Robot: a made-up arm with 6 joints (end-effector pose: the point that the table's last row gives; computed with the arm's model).
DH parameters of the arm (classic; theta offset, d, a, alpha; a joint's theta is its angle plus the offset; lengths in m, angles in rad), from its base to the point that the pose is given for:
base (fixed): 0.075 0 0.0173 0
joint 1: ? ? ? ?
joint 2: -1.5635 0 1.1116 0
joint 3: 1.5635 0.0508 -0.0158 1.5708
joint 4: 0 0.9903 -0.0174 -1.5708
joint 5: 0 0.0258 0.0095 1.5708
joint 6: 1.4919 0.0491 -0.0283 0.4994
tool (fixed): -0.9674 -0.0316 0 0
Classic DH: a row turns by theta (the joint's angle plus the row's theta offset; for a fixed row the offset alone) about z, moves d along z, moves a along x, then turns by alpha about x.
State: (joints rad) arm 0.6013 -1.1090 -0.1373 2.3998 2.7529 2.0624
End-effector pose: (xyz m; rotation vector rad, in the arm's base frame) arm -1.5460 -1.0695 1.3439 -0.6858 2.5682 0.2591
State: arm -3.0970 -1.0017 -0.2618 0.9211 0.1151 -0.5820
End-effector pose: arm 1.9287 0.0556 1.4013 -0.7371 0.5517 -2.2556
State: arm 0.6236 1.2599 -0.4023 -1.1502 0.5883 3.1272
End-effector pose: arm 1.4761 1.1205 1.4859 1.1906 0.7468 2.7765
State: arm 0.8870 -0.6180 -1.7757 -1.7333 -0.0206 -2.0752
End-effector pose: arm -0.8895 -1.0079 0.7307 -2.6058 -1.2448 0.6948
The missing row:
joint 1: -0.075 0.5335 0.0005 -1.5708
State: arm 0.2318 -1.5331 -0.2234 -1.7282 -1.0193 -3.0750
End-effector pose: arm -2.0635 -0.4235 0.4349 -1.4449 0.0598 0.5852
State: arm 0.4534 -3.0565 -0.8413 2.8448 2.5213 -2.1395
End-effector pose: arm 0.5478 0.2573 -1.2621 -0.5675 0.5088 2.0718
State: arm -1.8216 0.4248 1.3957 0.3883 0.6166 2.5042
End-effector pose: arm -0.2430 -1.3995 1.3041 1.2613 -1.7799 1.4231
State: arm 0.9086 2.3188 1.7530 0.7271 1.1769 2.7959
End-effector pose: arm -0.0236 0.1036 -0.8334 1.9393 -0.4779 -1.4648
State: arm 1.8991 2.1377 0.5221 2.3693 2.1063 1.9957
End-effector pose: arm -0.4500 1.3059 -0.8993 -0.8885 0.1235 1.5811
